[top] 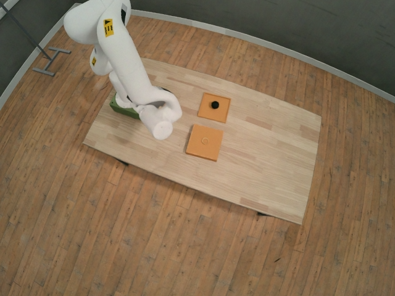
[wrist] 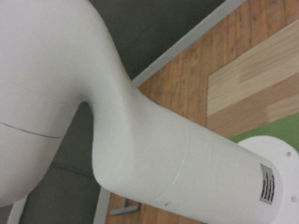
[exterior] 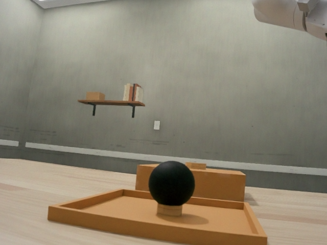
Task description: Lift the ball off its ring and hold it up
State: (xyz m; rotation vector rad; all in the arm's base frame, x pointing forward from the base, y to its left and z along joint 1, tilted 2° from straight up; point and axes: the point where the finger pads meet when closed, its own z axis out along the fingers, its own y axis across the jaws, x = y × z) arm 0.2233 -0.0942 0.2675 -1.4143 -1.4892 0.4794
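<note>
The black ball is 280 mm ahead of my hand, 340 mm to the left of it and 320 mm below it. From my hand the other things lie so: shallow orange tray (280 mm ahead, 340 mm to the left, 360 mm below).
</note>
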